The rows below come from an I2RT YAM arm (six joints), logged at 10 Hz.
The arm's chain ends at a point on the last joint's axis. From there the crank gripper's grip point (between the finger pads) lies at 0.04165 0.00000 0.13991 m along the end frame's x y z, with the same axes.
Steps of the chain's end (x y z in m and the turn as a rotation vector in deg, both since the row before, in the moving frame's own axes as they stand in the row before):
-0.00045, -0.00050, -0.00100, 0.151, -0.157, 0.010
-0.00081, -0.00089, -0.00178, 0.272, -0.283, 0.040
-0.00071, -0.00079, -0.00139, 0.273, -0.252, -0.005
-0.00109, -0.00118, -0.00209, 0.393, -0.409, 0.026
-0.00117, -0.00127, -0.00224, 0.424, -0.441, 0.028
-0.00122, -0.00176, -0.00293, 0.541, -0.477, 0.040
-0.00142, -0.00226, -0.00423, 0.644, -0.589, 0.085
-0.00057, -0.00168, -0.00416, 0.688, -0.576, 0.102
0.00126, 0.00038, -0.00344, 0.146, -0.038, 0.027
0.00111, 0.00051, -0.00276, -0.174, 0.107, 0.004
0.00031, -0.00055, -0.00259, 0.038, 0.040, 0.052
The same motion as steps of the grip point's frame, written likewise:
-0.00083, -0.00086, -0.00089, 0.151, -0.157, 0.010
-0.00150, -0.00153, -0.00158, 0.272, -0.283, 0.040
-0.00133, -0.00146, -0.00121, 0.273, -0.252, -0.005
-0.00209, -0.00212, -0.00180, 0.393, -0.409, 0.026
-0.00225, -0.00229, -0.00193, 0.424, -0.441, 0.028
-0.00239, -0.00305, -0.00259, 0.541, -0.477, 0.040
-0.00286, -0.00377, -0.00382, 0.644, -0.589, 0.085
-0.00198, -0.00329, -0.00376, 0.688, -0.576, 0.102
0.00117, 0.00004, -0.00341, 0.146, -0.038, 0.027
0.00137, 0.00094, -0.00284, -0.174, 0.107, 0.004
0.00041, -0.00060, -0.00262, 0.038, 0.040, 0.052

